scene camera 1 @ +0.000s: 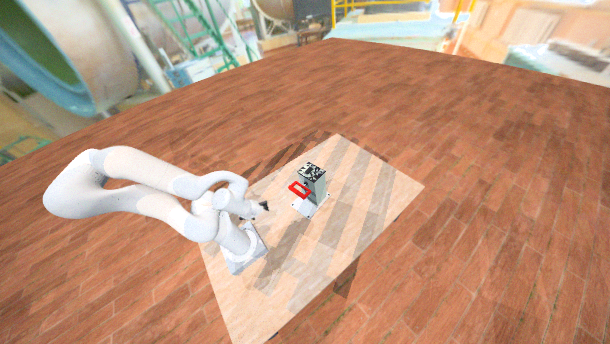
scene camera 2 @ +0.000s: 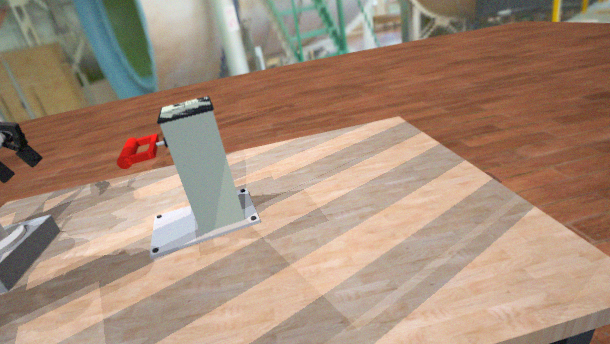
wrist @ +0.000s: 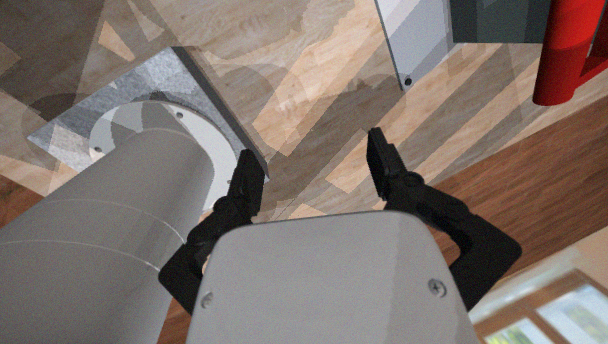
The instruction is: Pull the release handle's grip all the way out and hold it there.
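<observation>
The release handle's red grip (scene camera 1: pixel 296 193) (scene camera 2: pixel 127 154) (wrist: pixel 565 65) is a rectangular frame with a thick round bar. In scene camera 2 a short light rod (scene camera 2: pixel 160 144) joins it to the upper side of the grey-green post (scene camera 1: pixel 320 190) (scene camera 2: pixel 202 170), and the grip sits close to the post. In the wrist view part of the grip shows at the upper right. My gripper (scene camera 1: pixel 256 212) (scene camera 2: pixel 21 167) (wrist: pixel 310 152) is open and empty. It is apart from the grip, on the robot-base side, and its fingers do not touch the grip.
The post stands on a pale bolted plate (scene camera 1: pixel 301 208) (scene camera 2: pixel 172 232) (wrist: pixel 417 45) on the wooden table (scene camera 1: pixel 360 200) (scene camera 2: pixel 450 260). A black-and-white patterned top (scene camera 1: pixel 311 171) (scene camera 2: pixel 185 109) caps the post. The robot's base (scene camera 1: pixel 260 254) (scene camera 2: pixel 30 252) (wrist: pixel 150 75) stands near my gripper.
</observation>
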